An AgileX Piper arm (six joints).
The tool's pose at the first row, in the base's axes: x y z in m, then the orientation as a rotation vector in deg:
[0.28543, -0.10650, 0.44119, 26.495, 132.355, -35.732]
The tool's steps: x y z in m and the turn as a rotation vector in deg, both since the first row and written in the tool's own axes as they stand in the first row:
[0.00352, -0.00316, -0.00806, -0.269, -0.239, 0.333]
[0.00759, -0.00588, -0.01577, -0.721, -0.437, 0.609]
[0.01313, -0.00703, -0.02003, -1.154, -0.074, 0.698]
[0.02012, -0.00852, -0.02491, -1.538, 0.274, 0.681]
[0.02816, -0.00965, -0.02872, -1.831, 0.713, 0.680]
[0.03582, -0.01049, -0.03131, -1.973, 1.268, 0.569]
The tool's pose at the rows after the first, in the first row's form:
[0.27719, -0.10413, 0.44490, 26.646, 132.064, -35.277]
[0.26896, -0.10150, 0.44787, 26.664, 131.870, -34.630]
[0.26228, -0.09927, 0.44710, 26.710, 132.268, -34.039]
[0.25410, -0.09675, 0.44581, 26.654, 132.679, -33.557]
[0.24593, -0.09436, 0.44300, 26.695, 133.151, -33.163]
[0.23880, -0.09247, 0.43957, 26.731, 133.743, -32.988]

